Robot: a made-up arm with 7 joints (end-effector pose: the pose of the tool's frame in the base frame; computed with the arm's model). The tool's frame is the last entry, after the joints.
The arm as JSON. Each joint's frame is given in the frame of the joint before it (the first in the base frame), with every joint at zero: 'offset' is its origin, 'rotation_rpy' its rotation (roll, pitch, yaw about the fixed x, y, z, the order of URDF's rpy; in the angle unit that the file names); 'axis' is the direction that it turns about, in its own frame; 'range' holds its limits. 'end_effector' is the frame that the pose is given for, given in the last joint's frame.
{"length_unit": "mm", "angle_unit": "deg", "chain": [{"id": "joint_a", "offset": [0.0, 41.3, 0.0], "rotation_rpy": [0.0, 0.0, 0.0], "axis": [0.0, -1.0, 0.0], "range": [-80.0, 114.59]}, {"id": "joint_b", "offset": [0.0, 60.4, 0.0], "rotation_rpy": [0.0, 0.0, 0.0], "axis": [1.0, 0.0, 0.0], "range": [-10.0, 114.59]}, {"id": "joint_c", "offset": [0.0, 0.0, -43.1], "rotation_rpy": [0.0, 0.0, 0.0], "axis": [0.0, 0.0, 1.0], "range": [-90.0, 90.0]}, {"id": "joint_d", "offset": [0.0, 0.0, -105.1], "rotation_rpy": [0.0, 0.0, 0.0], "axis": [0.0, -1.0, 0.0], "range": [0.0, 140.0]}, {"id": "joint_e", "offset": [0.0, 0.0, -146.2], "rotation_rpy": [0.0, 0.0, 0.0], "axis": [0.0, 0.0, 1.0], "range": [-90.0, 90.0]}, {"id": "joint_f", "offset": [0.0, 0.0, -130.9], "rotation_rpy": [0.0, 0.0, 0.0], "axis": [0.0, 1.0, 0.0], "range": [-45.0, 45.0]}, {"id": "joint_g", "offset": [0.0, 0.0, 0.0], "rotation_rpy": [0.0, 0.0, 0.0], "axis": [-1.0, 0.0, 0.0], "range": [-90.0, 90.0]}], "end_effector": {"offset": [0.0, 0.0, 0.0], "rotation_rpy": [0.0, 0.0, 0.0]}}
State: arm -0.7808 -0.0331 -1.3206 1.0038 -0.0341 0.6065 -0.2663
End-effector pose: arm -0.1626 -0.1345 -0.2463 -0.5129 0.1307 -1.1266
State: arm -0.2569 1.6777 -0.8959 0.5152 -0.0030 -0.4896 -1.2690
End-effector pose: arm 0.0661 0.5002 -0.0840 1.8337 -0.8080 -1.4549
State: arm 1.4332 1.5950 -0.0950 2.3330 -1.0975 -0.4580 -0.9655
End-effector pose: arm 0.0472 0.0590 0.1949 -1.2179 0.7264 0.5992
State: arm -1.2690 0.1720 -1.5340 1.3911 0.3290 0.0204 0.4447
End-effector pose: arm -0.2275 -0.1329 -0.0813 -1.8491 0.3542 -0.1844
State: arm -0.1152 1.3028 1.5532 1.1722 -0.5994 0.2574 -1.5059
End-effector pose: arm 0.0250 0.4159 0.1768 -2.2743 0.3644 -1.0861
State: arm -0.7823 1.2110 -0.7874 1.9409 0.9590 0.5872 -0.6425
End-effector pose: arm -0.0034 0.0822 -0.2620 0.1647 0.1565 -0.5685
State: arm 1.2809 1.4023 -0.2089 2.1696 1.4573 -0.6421 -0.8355
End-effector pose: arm 0.1076 0.0859 0.2016 0.6683 2.9803 -0.4887
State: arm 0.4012 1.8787 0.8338 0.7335 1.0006 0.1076 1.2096
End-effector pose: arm 0.0218 0.3975 0.2680 0.4649 -2.1262 -0.6909
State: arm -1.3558 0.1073 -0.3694 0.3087 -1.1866 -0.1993 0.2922
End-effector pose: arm -0.3868 0.1156 -0.1648 -1.1945 0.8788 -1.2162
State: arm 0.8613 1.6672 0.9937 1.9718 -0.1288 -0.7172 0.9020
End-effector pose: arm -0.0737 0.1210 0.2467 -2.4231 0.8143 1.4357
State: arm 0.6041 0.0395 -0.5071 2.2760 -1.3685 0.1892 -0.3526
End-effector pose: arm 0.1363 -0.0019 0.1273 -1.5356 2.6930 0.0829
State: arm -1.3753 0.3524 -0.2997 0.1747 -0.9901 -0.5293 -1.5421
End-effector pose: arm -0.3836 0.2337 -0.1229 0.4437 -0.2050 -1.2716
